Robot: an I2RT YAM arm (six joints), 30 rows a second.
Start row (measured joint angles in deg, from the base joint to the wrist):
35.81, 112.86, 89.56, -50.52, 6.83, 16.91
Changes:
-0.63, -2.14, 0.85, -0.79, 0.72, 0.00
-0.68, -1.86, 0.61, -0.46, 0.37, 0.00
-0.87, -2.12, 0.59, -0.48, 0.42, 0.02
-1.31, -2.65, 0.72, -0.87, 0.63, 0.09
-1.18, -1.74, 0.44, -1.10, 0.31, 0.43
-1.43, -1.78, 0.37, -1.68, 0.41, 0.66
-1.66, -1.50, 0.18, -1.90, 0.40, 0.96
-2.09, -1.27, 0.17, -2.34, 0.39, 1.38
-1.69, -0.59, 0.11, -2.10, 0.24, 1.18
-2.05, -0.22, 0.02, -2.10, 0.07, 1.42
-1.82, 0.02, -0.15, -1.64, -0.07, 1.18
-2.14, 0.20, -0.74, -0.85, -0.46, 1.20
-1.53, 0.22, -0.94, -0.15, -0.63, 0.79
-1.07, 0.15, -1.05, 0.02, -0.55, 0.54
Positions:
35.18, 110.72, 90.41, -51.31, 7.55, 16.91
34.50, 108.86, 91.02, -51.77, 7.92, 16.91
33.63, 106.74, 91.61, -52.25, 8.34, 16.93
32.32, 104.09, 92.33, -53.12, 8.97, 17.02
31.14, 102.35, 92.77, -54.22, 9.28, 17.45
29.71, 100.57, 93.14, -55.90, 9.69, 18.11
28.05, 99.07, 93.32, -57.80, 10.09, 19.07
25.96, 97.80, 93.49, -60.14, 10.48, 20.45
24.27, 97.21, 93.60, -62.24, 10.72, 21.63
22.22, 96.99, 93.62, -64.34, 10.79, 23.05
20.40, 97.01, 93.47, -65.98, 10.72, 24.23
18.26, 97.21, 92.73, -66.83, 10.26, 25.43
16.73, 97.43, 91.79, -66.98, 9.63, 26.22
15.66, 97.58, 90.74, -66.96, 9.08, 26.76

